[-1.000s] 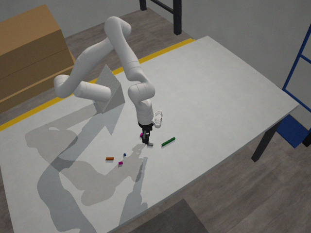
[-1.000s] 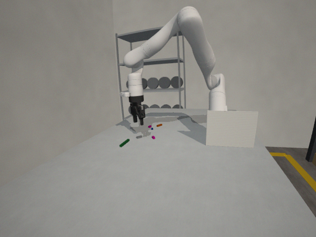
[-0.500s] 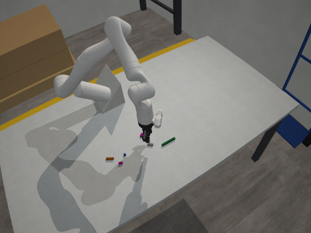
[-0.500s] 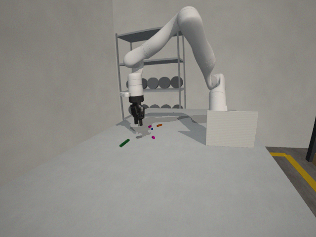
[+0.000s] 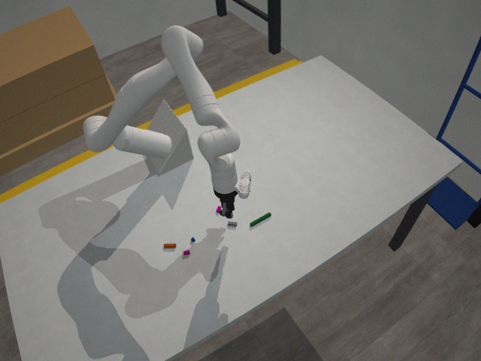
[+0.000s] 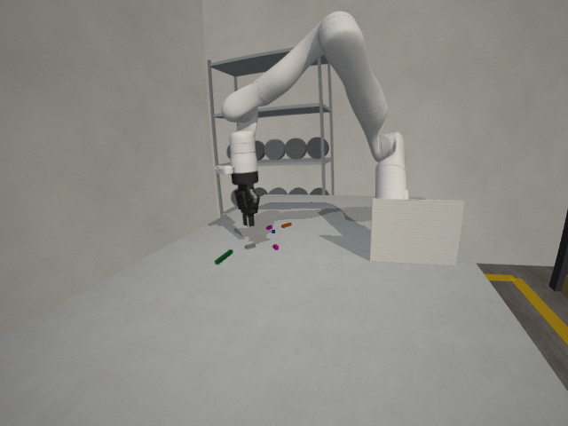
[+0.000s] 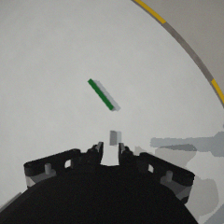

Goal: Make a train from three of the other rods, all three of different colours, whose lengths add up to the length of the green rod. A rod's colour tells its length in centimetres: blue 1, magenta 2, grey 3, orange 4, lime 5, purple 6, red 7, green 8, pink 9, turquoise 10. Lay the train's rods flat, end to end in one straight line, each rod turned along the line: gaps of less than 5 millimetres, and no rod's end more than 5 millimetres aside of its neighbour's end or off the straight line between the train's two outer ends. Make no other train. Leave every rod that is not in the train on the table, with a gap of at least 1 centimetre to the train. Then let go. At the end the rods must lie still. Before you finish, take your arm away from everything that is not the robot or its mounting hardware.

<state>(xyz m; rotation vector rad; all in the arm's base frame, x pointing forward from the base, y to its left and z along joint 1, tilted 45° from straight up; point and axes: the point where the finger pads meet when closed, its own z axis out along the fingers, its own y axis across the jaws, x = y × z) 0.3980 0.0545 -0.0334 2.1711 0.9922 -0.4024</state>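
Now: the grey rod 8 cm below my hand. Round my hand: blue rod 14 cm to the right, 8 cm below, 2 cm behind; then orange rod 22 cm to the right, 8 cm below, 4 cm behind; then green rod 9 cm to the left, 8 cm below, 4 cm ahead.
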